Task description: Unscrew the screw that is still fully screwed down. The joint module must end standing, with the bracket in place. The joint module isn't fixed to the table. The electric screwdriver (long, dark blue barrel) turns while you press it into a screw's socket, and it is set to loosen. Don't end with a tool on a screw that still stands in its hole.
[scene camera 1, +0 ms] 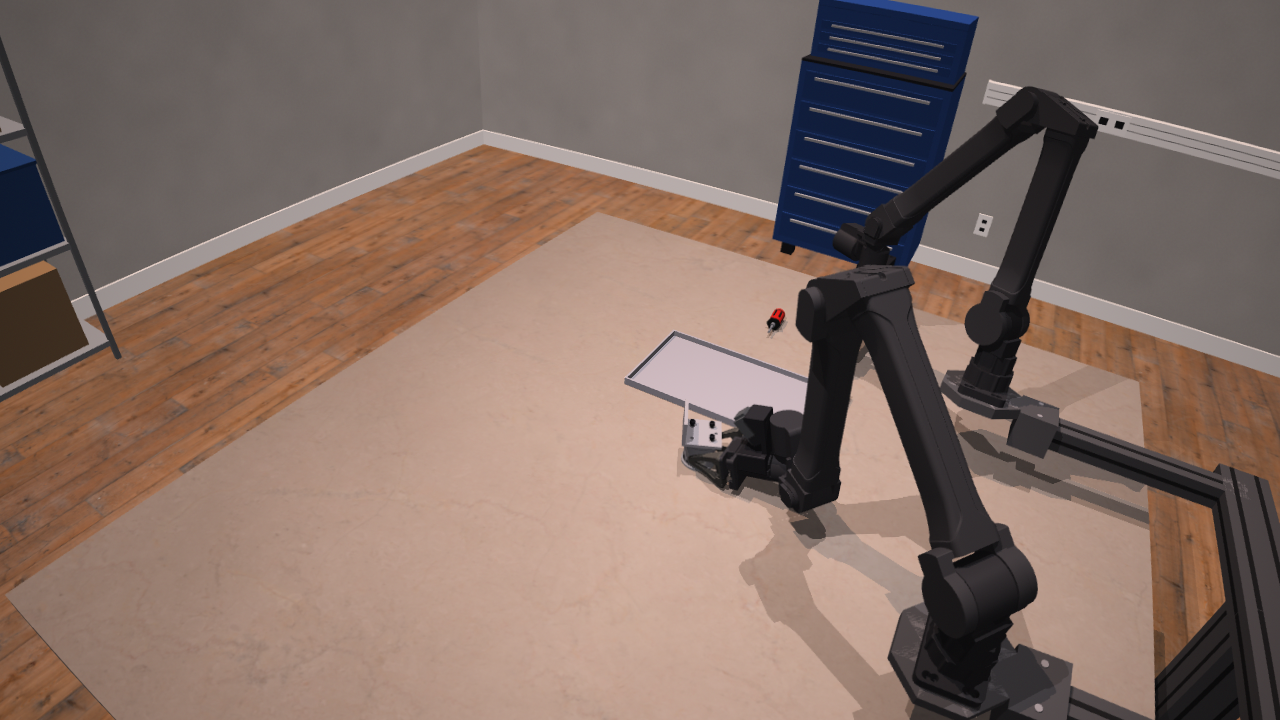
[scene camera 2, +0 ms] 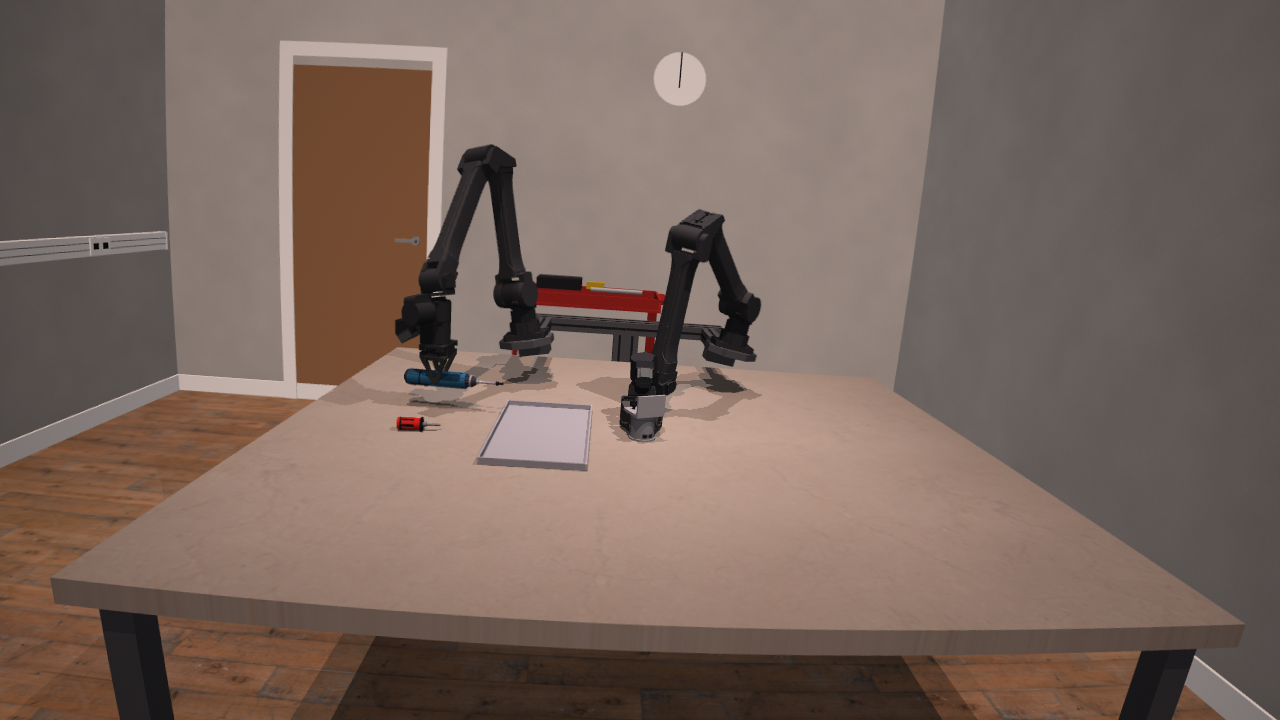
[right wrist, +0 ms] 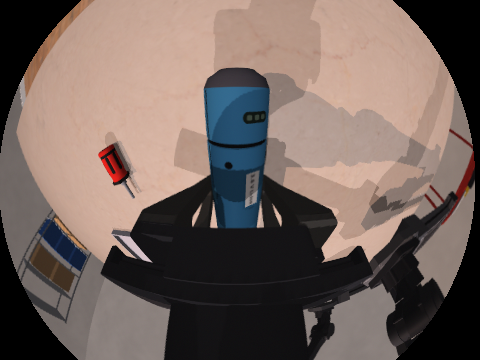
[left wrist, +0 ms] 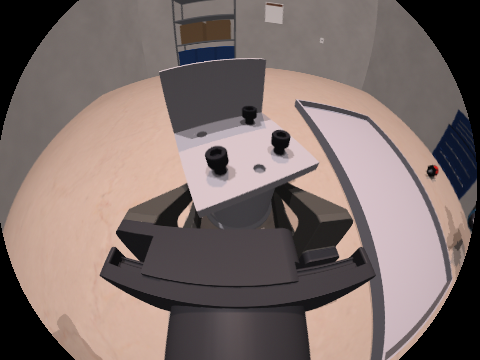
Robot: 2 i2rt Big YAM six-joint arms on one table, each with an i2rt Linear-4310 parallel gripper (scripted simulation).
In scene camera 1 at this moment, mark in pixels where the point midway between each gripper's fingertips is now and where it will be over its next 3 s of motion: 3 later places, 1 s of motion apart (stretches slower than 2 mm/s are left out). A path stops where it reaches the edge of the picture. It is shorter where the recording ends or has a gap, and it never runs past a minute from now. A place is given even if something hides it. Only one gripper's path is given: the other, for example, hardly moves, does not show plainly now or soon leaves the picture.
The left gripper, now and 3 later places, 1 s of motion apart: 695,450; 710,455; 726,458; 729,441
